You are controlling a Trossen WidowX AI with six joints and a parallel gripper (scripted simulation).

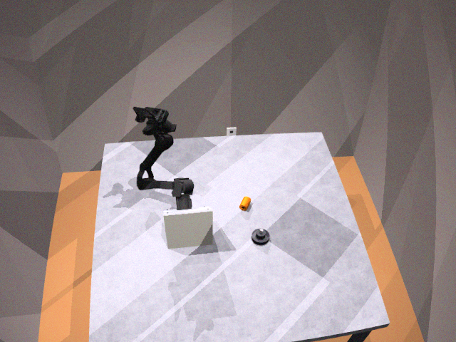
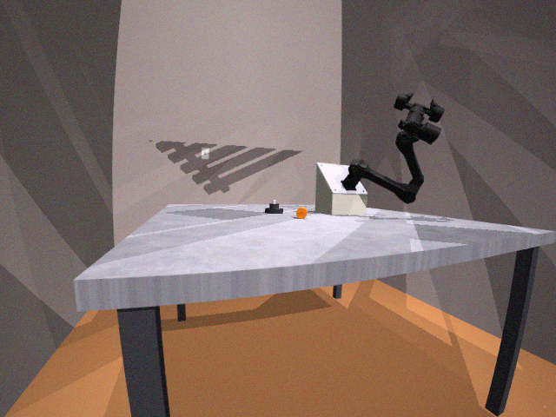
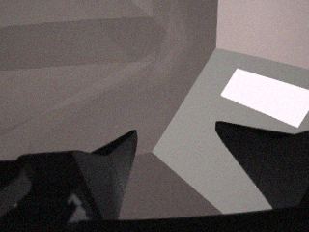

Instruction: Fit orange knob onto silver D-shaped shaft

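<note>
The orange knob is 47 cm ahead of my gripper tip, 18 cm to the right of it and 50 cm below it. From my gripper tip the other things lie so: dark round pedestal: 48 cm ahead, 40 cm to the right, 49 cm below.
</note>
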